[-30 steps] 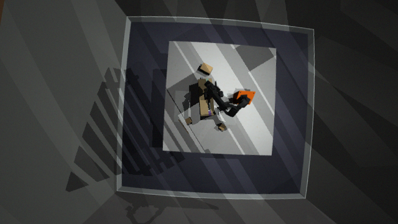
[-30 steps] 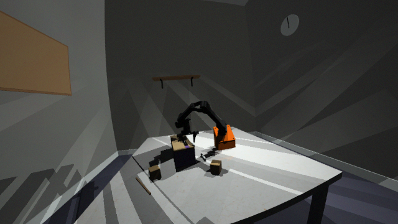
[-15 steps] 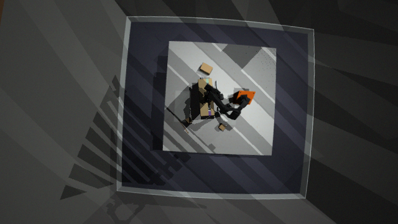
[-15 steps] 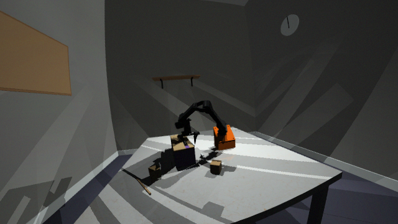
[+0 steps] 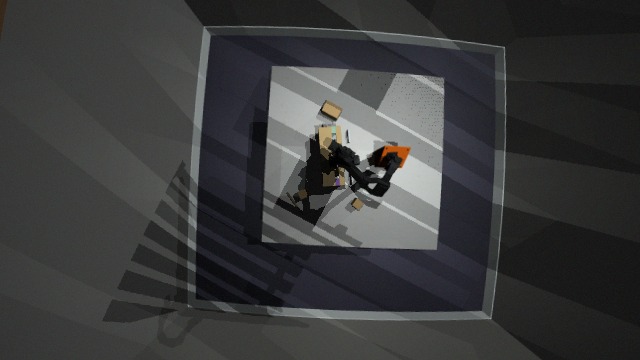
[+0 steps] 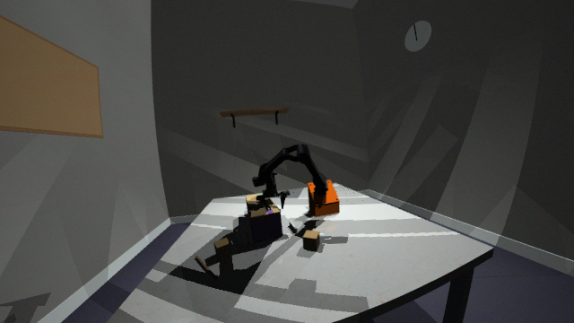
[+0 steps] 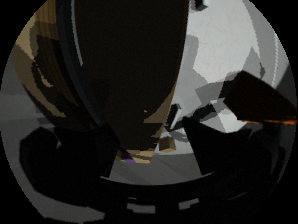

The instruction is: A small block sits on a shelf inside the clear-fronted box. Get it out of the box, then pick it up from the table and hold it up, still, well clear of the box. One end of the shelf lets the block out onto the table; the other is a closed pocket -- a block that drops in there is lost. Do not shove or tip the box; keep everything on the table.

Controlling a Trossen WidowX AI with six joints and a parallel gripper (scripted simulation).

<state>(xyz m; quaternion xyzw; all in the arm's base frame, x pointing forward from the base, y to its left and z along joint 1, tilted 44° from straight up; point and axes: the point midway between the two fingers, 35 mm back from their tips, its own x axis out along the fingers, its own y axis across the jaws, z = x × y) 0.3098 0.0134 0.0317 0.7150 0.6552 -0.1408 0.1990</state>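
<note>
The tan block lies 50 mm ahead of my gripper tip and 20 mm to the left of it. The rest, counted from my gripper tip: thin wooden stick: 350 mm ahead, 240 mm to the left, 80 mm below; then box: 70 mm to the right, 40 mm ahead, 20 mm below.
</note>
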